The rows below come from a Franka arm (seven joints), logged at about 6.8 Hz.
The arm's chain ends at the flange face. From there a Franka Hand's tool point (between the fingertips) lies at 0.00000 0.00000 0.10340 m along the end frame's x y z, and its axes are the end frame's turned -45 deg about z.
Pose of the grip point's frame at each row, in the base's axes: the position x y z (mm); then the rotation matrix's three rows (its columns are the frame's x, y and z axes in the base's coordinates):
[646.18 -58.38 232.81], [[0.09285 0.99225 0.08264], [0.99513 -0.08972 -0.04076], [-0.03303 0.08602 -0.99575]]
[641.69 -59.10 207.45], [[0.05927 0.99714 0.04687], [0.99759 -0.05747 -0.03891], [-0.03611 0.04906 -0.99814]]
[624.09 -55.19 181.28], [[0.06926 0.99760 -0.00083], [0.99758 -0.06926 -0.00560], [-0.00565 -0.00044 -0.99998]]
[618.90 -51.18 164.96], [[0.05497 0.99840 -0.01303], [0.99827 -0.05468 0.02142], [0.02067 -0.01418 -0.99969]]
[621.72 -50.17 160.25], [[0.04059 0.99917 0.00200], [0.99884 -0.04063 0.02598], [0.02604 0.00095 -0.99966]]
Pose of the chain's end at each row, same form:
[637.64 -54.17 335.77], [[0.76728 0.63597 0.08264], [0.64022 -0.76710 -0.04076], [0.03747 0.08418 -0.99575]]
[636.84 -55.08 310.66], [[0.74699 0.66317 0.04687], [0.66477 -0.74604 -0.03891], [0.00916 0.06022 -0.99814]]
[624.18 -54.61 284.68], [[0.75438 0.65644 -0.00083], [0.65642 -0.75437 -0.00560], [-0.00431 0.00368 -0.99998]]
[620.25 -53.39 268.33], [[0.74485 0.66711 -0.01303], [0.66722 -0.74455 0.02142], [0.00459 -0.02464 -0.99969]]
[621.51 -52.86 263.61], [[0.73522 0.67782 0.00200], [0.67756 -0.73502 0.02598], [0.01908 -0.01774 -0.99966]]

